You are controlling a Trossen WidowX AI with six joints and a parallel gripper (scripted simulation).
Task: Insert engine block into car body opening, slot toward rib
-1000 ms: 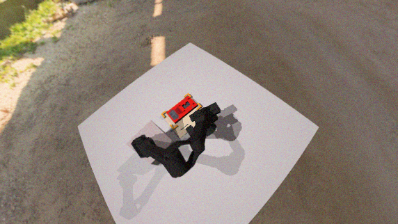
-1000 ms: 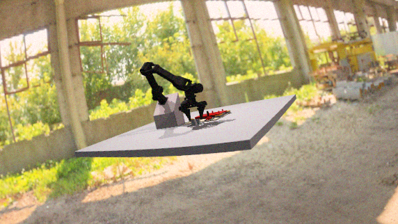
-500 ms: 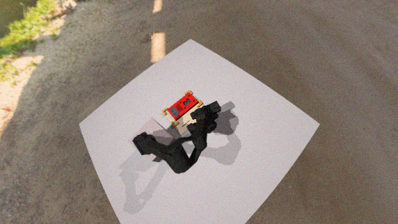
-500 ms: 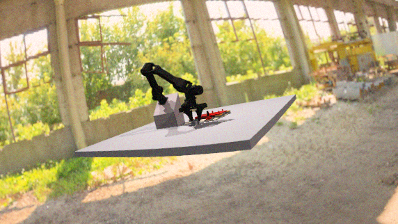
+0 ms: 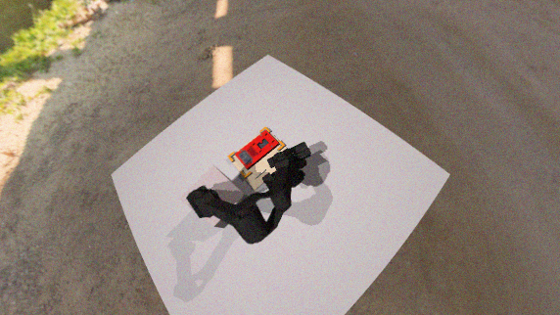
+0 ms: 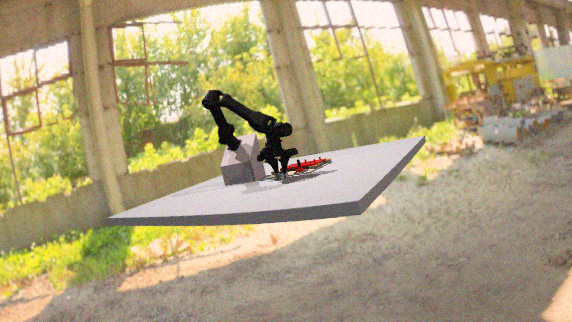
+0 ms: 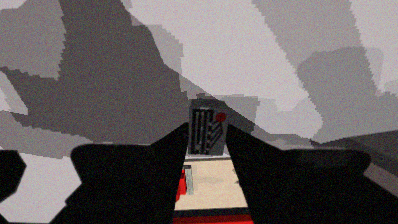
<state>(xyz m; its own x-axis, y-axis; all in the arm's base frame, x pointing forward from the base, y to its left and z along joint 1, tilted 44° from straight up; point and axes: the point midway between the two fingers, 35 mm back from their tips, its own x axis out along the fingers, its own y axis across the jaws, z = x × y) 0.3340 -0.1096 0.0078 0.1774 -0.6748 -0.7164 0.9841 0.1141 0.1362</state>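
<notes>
The beige board lies 3 cm behind my gripper tip, 18 cm to the left of it and 1 cm below it. From my gripper tip the other things lie so: grey engine block (1 cm below).
</notes>
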